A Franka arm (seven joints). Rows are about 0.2 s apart.
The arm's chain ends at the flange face. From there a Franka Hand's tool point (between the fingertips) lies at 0.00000 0.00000 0.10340 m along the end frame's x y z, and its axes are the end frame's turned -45 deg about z.
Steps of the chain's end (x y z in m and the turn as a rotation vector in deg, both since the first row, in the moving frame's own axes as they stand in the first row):
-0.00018, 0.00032, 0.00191, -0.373, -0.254, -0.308
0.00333, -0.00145, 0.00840, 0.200, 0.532, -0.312
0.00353, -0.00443, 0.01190, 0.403, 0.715, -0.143
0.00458, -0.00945, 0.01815, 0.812, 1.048, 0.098
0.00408, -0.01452, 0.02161, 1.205, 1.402, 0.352
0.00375, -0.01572, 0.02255, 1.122, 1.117, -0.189
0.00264, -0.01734, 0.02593, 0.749, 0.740, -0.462
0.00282, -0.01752, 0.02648, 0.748, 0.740, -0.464
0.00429, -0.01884, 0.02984, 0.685, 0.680, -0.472
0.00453, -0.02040, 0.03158, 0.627, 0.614, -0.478
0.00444, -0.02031, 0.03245, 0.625, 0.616, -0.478
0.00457, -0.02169, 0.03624, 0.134, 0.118, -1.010
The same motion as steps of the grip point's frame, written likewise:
-0.00115, 0.00025, 0.00191, -0.084, -0.443, -0.308
0.00432, 0.00175, 0.00839, -0.235, 0.518, -0.312
0.00706, -0.00024, 0.01189, -0.221, 0.791, -0.143
0.01229, -0.00314, 0.01812, -0.167, 1.315, 0.098
0.01648, -0.00712, 0.02156, -0.139, 1.843, 0.352
0.01662, -0.00848, 0.02251, 0.004, 1.583, -0.189
0.01603, -0.01041, 0.02591, 0.006, 1.053, -0.462
0.01628, -0.01041, 0.02646, 0.006, 1.052, -0.464
0.01810, -0.01030, 0.02983, 0.004, 0.965, -0.472
0.01921, -0.01124, 0.03157, 0.009, 0.878, -0.478
0.01908, -0.01124, 0.03244, 0.006, 0.878, -0.478
0.01889, -0.01213, 0.03624, 0.011, 0.178, -1.010

